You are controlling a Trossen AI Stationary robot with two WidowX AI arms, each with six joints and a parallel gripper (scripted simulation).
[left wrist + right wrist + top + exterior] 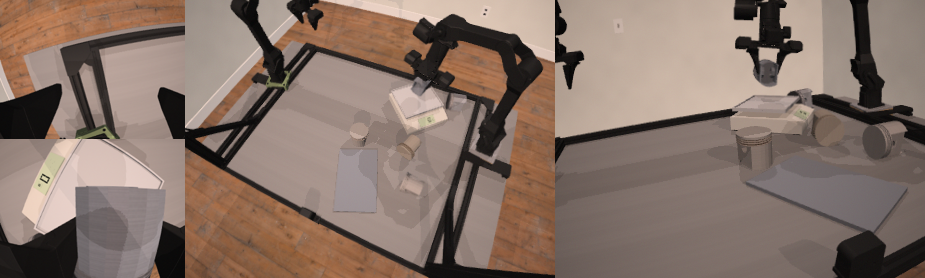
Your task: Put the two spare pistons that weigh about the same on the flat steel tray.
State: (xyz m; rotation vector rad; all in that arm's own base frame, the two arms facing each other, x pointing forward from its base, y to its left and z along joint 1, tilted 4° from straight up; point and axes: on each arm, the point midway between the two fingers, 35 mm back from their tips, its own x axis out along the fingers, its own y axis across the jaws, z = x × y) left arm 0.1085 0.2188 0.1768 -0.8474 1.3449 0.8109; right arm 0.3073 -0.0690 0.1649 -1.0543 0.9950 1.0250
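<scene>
My right hand is 140 mm above the weighing scale and 10 mm past it. From my right hand the other things lie so: dark piston 30 mm below, 10 mm ahead; flat steel tray 400 mm behind, 170 mm below, 110 mm to the left.
</scene>
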